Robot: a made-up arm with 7 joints.
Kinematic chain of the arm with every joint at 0, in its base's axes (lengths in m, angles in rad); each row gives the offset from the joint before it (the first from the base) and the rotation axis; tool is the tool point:
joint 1: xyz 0 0 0 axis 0 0.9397 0.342
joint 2: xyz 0 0 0 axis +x
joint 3: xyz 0 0 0 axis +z
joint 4: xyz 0.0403 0 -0.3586 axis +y
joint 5: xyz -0.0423 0 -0.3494 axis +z
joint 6: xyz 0 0 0 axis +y
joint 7: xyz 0 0 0 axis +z
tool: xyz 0 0 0
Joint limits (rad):
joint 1: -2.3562..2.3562
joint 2: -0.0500..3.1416
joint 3: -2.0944..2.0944
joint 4: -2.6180..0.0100
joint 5: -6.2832..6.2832
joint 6: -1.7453..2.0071
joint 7: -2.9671..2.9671
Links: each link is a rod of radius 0.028 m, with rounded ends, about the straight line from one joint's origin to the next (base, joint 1, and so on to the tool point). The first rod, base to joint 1, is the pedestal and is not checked.
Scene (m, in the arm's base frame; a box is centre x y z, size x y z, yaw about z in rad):
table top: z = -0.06
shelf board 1: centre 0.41 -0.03 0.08 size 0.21 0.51 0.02 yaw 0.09
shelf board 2: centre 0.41 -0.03 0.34 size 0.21 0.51 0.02 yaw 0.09
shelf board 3: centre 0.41 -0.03 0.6 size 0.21 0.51 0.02 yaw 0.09
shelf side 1: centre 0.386 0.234 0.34 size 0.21 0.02 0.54 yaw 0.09
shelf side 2: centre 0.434 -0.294 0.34 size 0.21 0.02 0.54 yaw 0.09
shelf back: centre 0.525 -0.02 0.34 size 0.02 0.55 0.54 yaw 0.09
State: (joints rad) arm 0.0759 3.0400 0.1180 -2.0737 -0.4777 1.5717 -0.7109
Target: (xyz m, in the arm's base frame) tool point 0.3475 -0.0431 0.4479
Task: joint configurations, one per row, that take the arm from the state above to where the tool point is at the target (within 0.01 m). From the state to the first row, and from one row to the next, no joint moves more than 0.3 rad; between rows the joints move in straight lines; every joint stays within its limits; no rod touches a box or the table.
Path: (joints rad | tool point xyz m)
1: -0.1339 3.0296 0.0733 -2.2418 -0.4777 1.5717 -0.7109 | 0.3140 -0.0202 0.2173
2: -0.3437 3.0192 0.0286 -2.4099 -0.4777 1.5717 -0.7109 | 0.2478 -0.0260 0.2172
3: -0.5535 3.0088 -0.0161 -2.5779 -0.4777 1.5717 -0.7109 | 0.1845 -0.0279 0.2039
4: -0.5266 3.0003 0.0378 -2.3296 -0.4777 1.5717 -0.7109 | 0.2101 -0.0402 0.2841
5: -0.4996 2.9918 0.0918 -2.0812 -0.4777 1.5717 -0.7109 | 0.2175 -0.0504 0.3668
6: -0.4727 2.9833 0.1457 -1.8328 -0.4777 1.5717 -0.7109 | 0.2070 -0.0558 0.4479
7: -0.2776 3.0251 0.1559 -1.6801 -0.4777 1.5717 -0.7109 | 0.2764 -0.0501 0.4543
8: -0.0825 3.0668 0.1661 -1.5275 -0.4777 1.5717 -0.7109 | 0.3475 -0.0431 0.4479

